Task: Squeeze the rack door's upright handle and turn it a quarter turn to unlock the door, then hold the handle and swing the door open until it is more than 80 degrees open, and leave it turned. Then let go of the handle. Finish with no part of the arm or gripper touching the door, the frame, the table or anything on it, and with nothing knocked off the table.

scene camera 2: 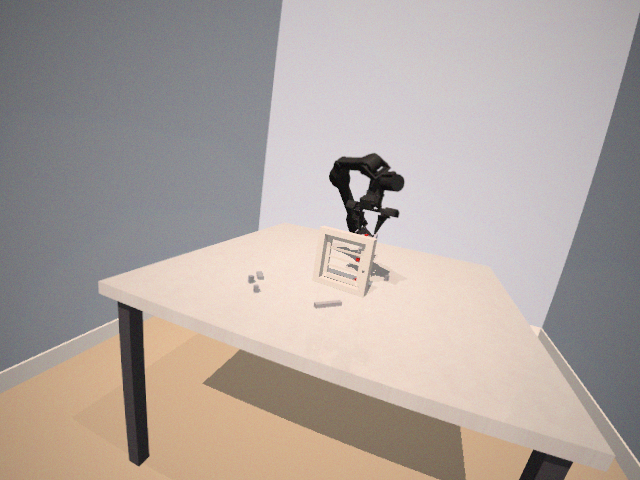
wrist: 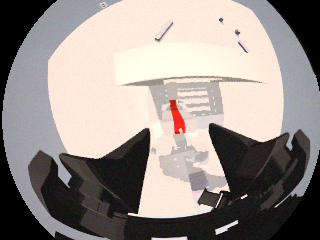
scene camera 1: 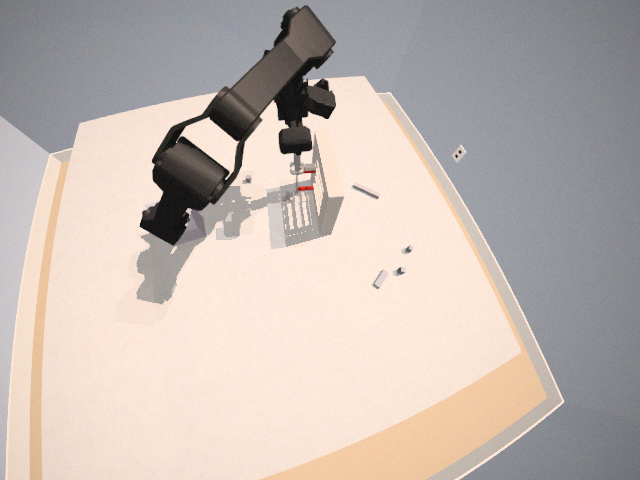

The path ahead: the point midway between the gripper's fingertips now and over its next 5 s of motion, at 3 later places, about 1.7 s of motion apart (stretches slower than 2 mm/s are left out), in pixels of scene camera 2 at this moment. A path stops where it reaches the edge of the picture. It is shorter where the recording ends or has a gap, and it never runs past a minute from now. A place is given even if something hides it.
The gripper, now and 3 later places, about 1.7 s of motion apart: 366,232; 364,246; 364,247; 359,242
